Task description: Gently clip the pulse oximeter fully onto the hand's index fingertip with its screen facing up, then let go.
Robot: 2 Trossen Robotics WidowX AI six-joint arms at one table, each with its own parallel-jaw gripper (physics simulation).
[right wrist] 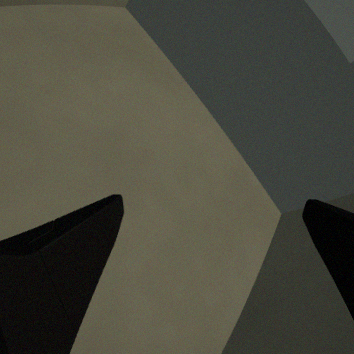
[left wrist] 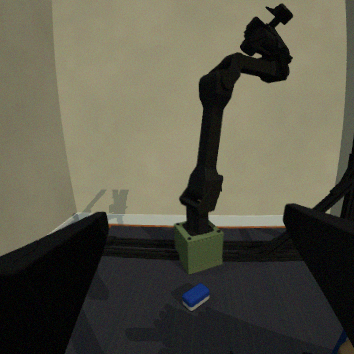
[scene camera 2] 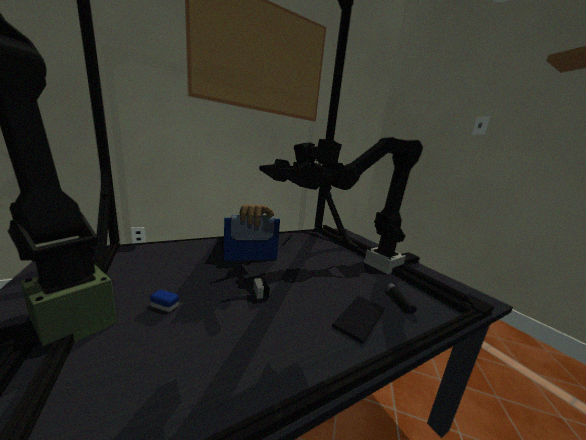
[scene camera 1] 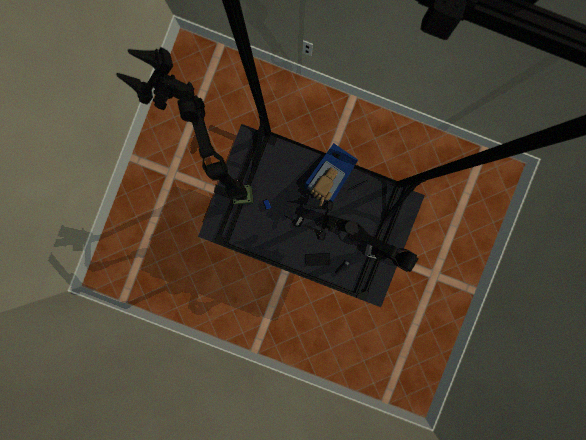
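Pixels of known places: left gripper, fingertip midpoint: (left wrist: pixel 196 216) (scene camera 2: pixel 268 169) (scene camera 1: pixel 307 216); right gripper, fingertip midpoint: (right wrist: pixel 214 205) (left wrist: pixel 256 17) (scene camera 1: pixel 122 62); left arm's base, link origin: (scene camera 2: pixel 386 252) (scene camera 1: pixel 377 250); right arm's base, link origin: (left wrist: pixel 196 227) (scene camera 2: pixel 67 280) (scene camera 1: pixel 241 194).
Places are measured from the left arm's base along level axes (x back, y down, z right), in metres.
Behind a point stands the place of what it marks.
A tan hand (scene camera 1: pixel 326 184) @(x -0.407, y -0.127, z 0.283 m) (scene camera 2: pixel 256 214) @(x -0.440, y -0.125, z 0.199 m) rests on a blue stand (scene camera 1: pixel 345 155) @(x -0.323, y 0.018, z 0.507 m) (scene camera 2: pixel 250 251) @(x -0.436, y 0.016, z 0.236 m) with a pale top; its edge shows at the lower right of the left wrist view. A small blue-and-white block (scene camera 1: pixel 267 204) @(x -0.707, y 0.021, z 0.105 m) (scene camera 2: pixel 164 301) @(x -0.712, y 0.025, z 0.084 m) (left wrist: pixel 196 296) @(x -0.695, y 0.022, z 0.105 m) and a white-and-black item (scene camera 1: pixel 299 221) @(x -0.494, y 0.022, z 0.053 m) (scene camera 2: pixel 258 289) @(x -0.509, y 0.024, z 0.031 m) lie apart on the table; I cannot tell for certain which is the pulse oximeter. My left gripper (scene camera 1: pixel 288 209) (scene camera 2: pixel 264 168) @(x -0.472, y -0.272, z 0.088 m) is open and empty, high above the table, in front of the hand's fingers. My right gripper (scene camera 1: pixel 123 62) @(x -1.128, y -0.688, z 0.374 m) (right wrist: pixel 214 205) @(x -1.128, y -0.688, z 0.374 m) is open and empty, far out at the upper left.
A flat dark slab (scene camera 1: pixel 317 259) @(x -0.327, y 0.045, z -0.148 m) (scene camera 2: pixel 359 319) @(x -0.340, y 0.045, z -0.158 m) and a dark cylinder (scene camera 1: pixel 343 266) @(x -0.165, y 0.029, z -0.148 m) (scene camera 2: pixel 400 298) @(x -0.181, y 0.033, z -0.167 m) lie on the table (scene camera 2: pixel 280 350) @(x -0.543, y 0.053, z -0.133 m). A green base block (scene camera 2: pixel 72 310) @(x -0.851, y -0.012, z 0.072 m) (left wrist: pixel 204 255) @(x -0.812, y 0.008, z 0.136 m) carries the right arm. Black frame posts rise from the table's far edge.
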